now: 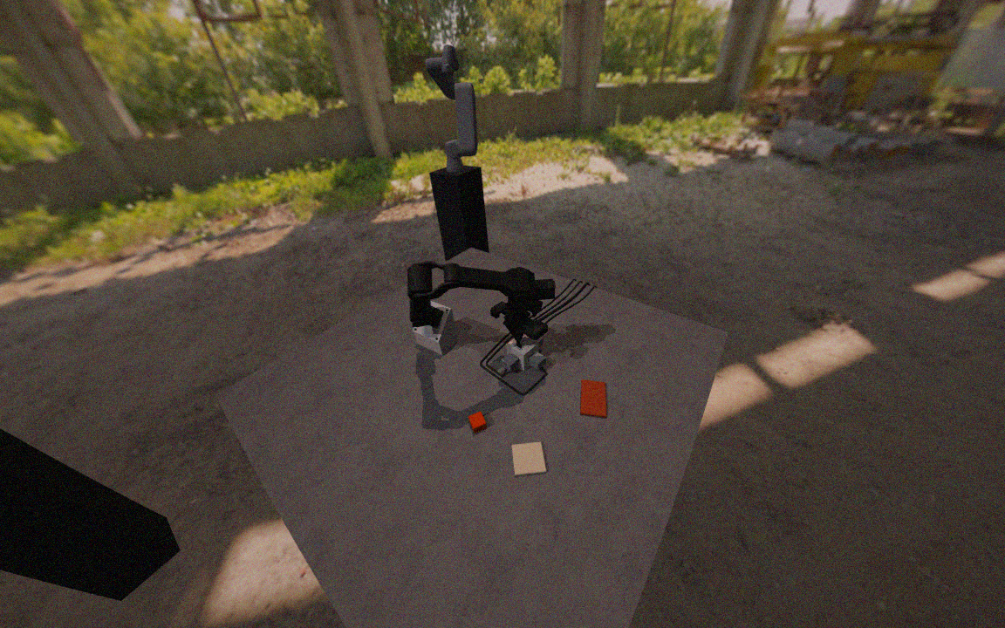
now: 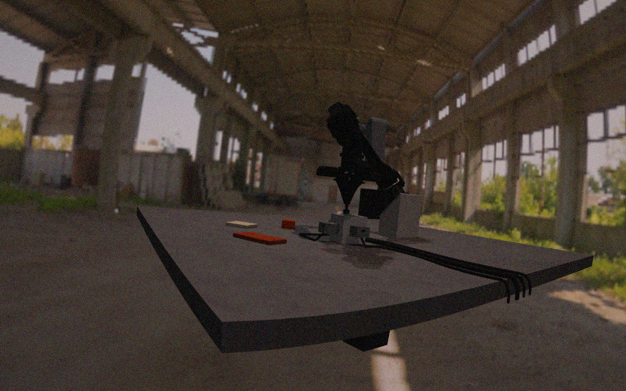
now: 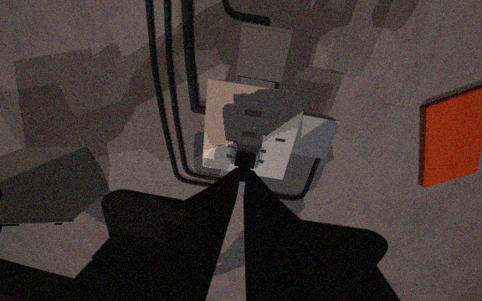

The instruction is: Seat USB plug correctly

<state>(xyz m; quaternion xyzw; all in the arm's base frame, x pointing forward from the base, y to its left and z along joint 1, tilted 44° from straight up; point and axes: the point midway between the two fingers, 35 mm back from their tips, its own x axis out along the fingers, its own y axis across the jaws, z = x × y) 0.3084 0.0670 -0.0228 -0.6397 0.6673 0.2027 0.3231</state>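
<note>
Now: the black USB plug 2 cm below my gripper tip. Also, from my gripper tip: red block (3 cm ahead, 26 cm to the right, 9 cm below); then orange flat slab (27 cm ahead, 1 cm to the right, 10 cm below); then beige tile (20 cm ahead, 27 cm to the right, 10 cm below).
</note>
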